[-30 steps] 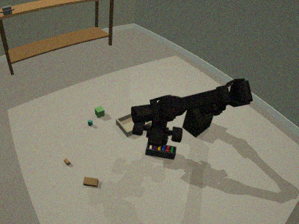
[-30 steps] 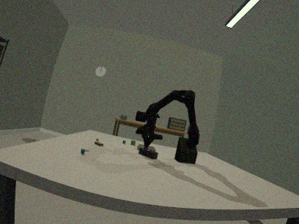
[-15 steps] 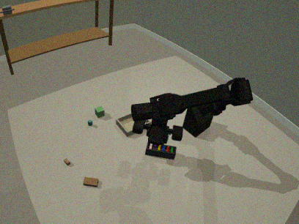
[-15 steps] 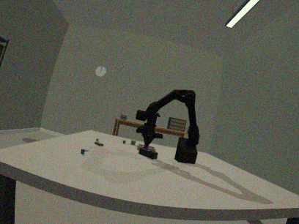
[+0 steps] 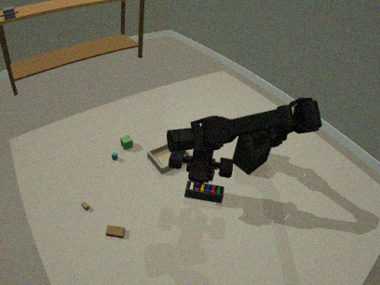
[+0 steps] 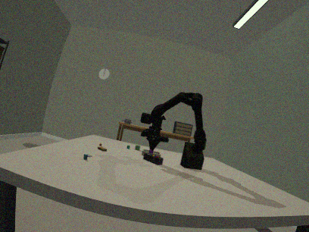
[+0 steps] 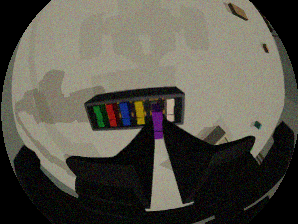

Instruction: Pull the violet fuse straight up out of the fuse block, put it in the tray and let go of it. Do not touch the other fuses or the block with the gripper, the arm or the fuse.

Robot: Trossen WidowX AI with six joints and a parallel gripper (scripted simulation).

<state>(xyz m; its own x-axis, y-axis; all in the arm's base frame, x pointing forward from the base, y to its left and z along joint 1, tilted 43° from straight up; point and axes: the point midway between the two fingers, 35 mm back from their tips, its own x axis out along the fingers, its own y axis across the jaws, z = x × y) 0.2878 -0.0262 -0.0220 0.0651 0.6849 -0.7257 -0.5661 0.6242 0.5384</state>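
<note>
Right now my gripper tip is 180 mm to the left of the tray, 60 mm above it and 50 mm past it. The rest, counted from my gripper tip: violet fuse 10 mm below; small teal block 310 mm to the right, 110 mm ahead, 50 mm below; green cube 340 mm to the right, 50 mm below, 30 mm ahead.
</note>
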